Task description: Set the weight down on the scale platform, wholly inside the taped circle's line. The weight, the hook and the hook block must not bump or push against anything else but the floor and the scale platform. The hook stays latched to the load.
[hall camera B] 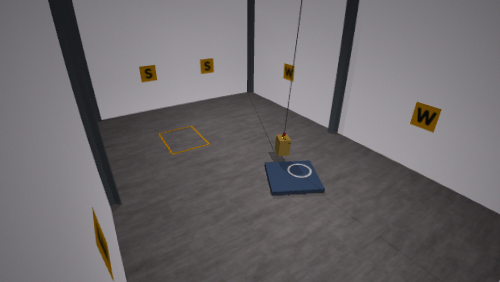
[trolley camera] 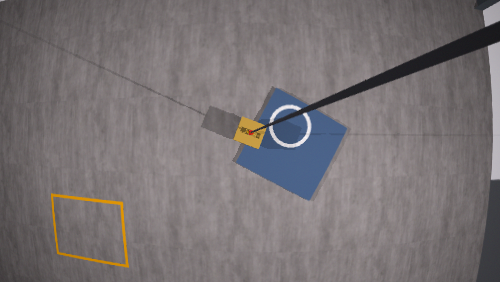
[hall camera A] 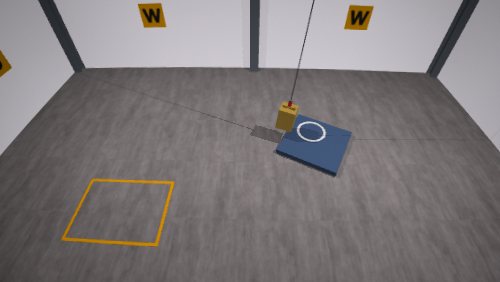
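The yellow weight point(hall camera A: 286, 121) point(hall camera B: 283, 147) point(trolley camera: 255, 142) hangs upright in the air from the chain. The hook point(hall camera A: 290, 104) point(hall camera B: 284, 134) point(trolley camera: 251, 132), below the red hook block, is latched to its top. The blue scale platform point(hall camera A: 315, 155) point(hall camera B: 295, 186) point(trolley camera: 305, 175) lies on the floor, turned at an angle. The white taped circle point(hall camera A: 311, 141) point(hall camera B: 299, 177) point(trolley camera: 290, 146) is on it. In the trolley view the weight overlaps the platform's left edge, left of the circle and apart from its line. One shadow falls on the floor left of the platform, another across the circle.
An orange taped rectangle point(hall camera A: 132, 181) point(hall camera B: 191, 149) point(trolley camera: 125, 234) is marked on the floor, well away from the platform. Dark columns point(hall camera A: 254, 35) point(hall camera B: 343, 65) stand along the white walls. The chain slants to the upper right in the trolley view.
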